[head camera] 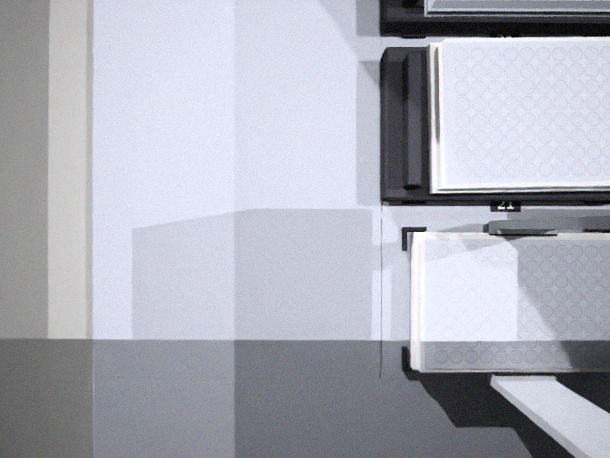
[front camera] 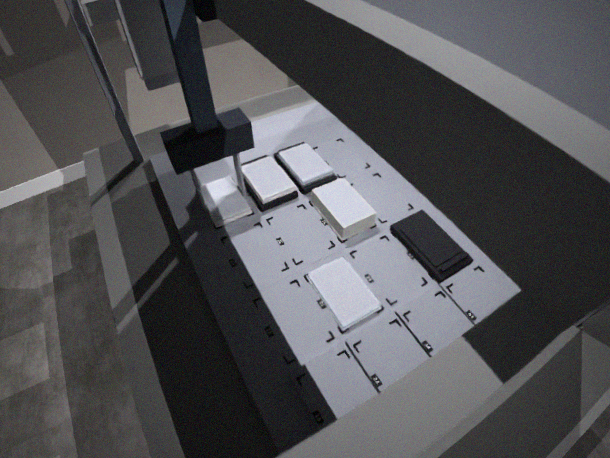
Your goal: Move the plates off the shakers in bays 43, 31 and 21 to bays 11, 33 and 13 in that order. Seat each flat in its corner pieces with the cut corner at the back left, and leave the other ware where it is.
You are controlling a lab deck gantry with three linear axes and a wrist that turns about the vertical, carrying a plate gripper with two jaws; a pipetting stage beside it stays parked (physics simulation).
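Note:
My gripper is low over bay 11, at the back left of the deck in the front view. Its jaws are shut on a white plate, one along each long side. The plate lies low and looks level between bay 11's corner pieces; its cut corner cannot be made out. The plate in bay 21 is on its dark shaker. The plate in bay 31 is on its shaker, partly cut off in the head view. The black shaker in bay 43 bears no plate.
A tall cream-white block stands in front of the bay 31 shaker. A low white plate lies nearer the front of the deck. Corner pieces of bay 33 show between that plate and the black shaker. Bay 13's corner pieces lie in shadow on the left.

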